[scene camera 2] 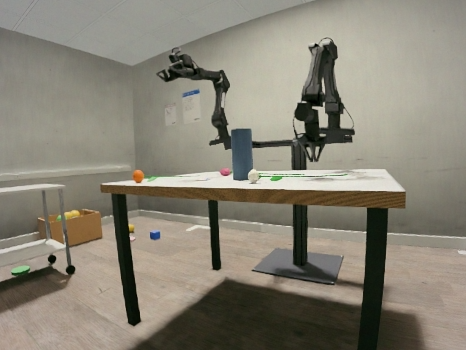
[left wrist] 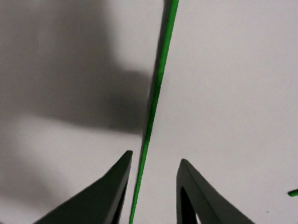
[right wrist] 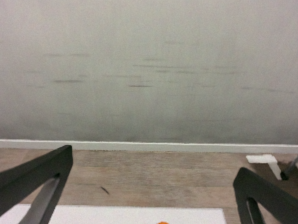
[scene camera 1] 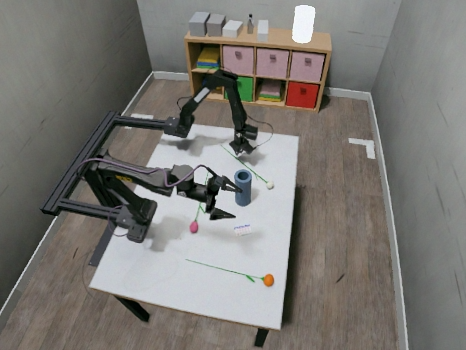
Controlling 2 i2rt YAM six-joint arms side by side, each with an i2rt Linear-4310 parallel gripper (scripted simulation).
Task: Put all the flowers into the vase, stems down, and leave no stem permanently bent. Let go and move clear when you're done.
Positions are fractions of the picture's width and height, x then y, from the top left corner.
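Note:
A blue vase (scene camera 2: 0.52,0.40) is part of what I see, though it is out of frame in the left wrist view, and in the right wrist view the vase is out of frame too. My right gripper (scene camera 1: 0.51,0.58) is visible, and the right wrist view also has the gripper (right wrist: 0.52,0.73). I see my left gripper (left wrist: 0.52,0.73) as well.

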